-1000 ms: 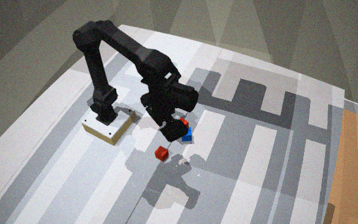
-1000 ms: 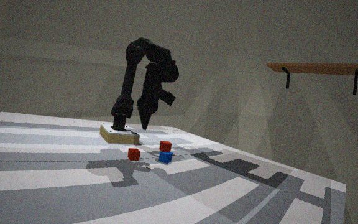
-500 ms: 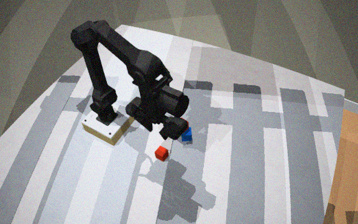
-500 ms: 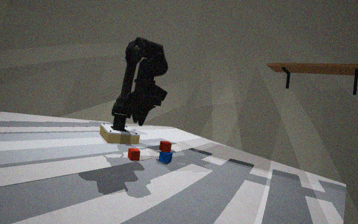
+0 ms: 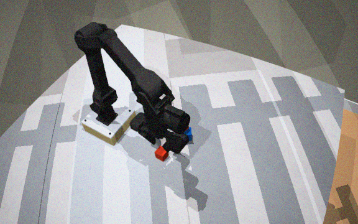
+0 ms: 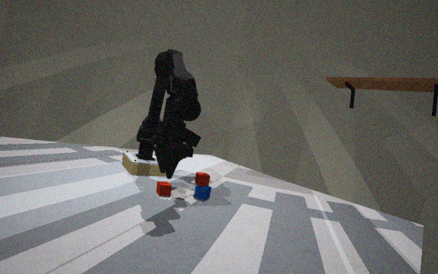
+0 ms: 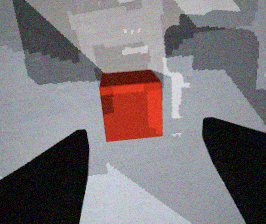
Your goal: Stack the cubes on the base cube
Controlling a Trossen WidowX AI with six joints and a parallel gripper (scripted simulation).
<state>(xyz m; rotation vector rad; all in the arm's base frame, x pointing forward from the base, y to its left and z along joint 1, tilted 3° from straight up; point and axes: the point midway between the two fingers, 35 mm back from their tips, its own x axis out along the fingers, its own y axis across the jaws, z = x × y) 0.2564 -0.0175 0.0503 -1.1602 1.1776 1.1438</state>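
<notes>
Right now my gripper tip is 40 mm above the red cube. Round my gripper tip: blue cube 30 mm ahead, 110 mm to the left, 40 mm below.
</notes>
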